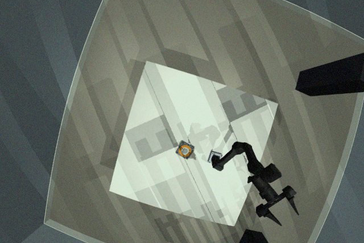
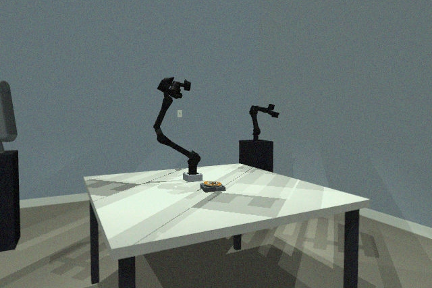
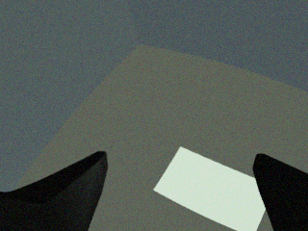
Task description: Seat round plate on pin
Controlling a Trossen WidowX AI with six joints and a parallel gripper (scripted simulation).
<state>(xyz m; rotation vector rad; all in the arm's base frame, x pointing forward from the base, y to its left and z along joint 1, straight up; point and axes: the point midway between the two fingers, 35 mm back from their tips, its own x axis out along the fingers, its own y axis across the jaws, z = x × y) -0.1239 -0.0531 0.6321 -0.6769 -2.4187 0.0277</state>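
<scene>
Right now the round plate is 450 mm ahead of my gripper tip, 50 mm to the left of it and 660 mm below it. From my gripper tip the other things lie so: base (430 mm ahead, 60 mm to the left, 670 mm below).
</scene>
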